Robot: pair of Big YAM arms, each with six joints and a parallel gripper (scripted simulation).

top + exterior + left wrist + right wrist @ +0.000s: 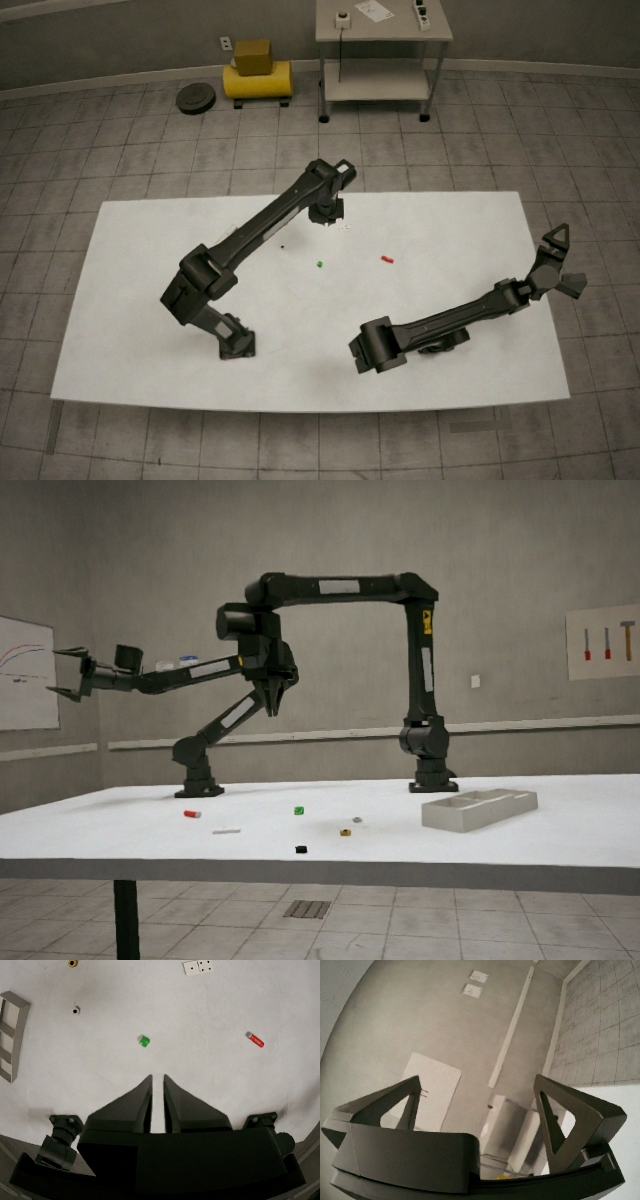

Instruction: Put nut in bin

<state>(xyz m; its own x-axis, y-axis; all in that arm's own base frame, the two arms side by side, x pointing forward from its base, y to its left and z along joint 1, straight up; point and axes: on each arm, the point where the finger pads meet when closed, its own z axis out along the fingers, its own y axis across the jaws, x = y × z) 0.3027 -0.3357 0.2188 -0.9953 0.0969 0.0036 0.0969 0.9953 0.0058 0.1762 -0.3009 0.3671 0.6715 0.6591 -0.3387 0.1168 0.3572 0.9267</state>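
My left hand is 400 mm to the right of the bin, 200 mm above it and 10 mm past it. Also, from my left hand: grey nut 210 mm below, 170 mm to the left, 20 mm ahead; then green cube 210 mm below, 50 mm behind, 30 mm to the left; then flat white piece 210 mm below, 100 mm ahead, 70 mm to the right.
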